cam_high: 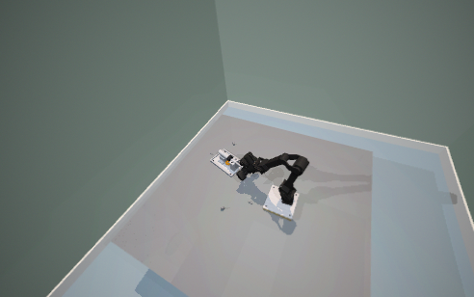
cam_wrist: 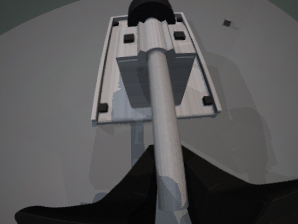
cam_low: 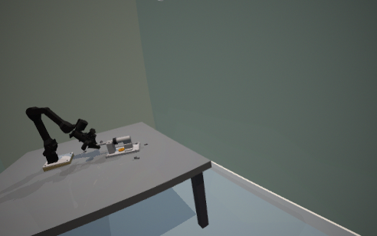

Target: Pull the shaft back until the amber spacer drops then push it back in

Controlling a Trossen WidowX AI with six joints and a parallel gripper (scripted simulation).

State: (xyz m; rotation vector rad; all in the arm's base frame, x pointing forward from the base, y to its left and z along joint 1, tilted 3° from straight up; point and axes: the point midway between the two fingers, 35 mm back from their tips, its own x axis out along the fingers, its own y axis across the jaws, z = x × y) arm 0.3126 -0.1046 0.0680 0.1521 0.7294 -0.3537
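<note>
Now: gripper tip 50 mm short of the grey steel shaft, 30 mm below it and 20 mm to the left of it. Also, from my gripper tip: grey support block (160 mm ahead, 60 mm to the right); then amber spacer (140 mm ahead, 50 mm to the right, 40 mm below); then black spacer (100 mm ahead, 40 mm to the right, 30 mm above).
</note>
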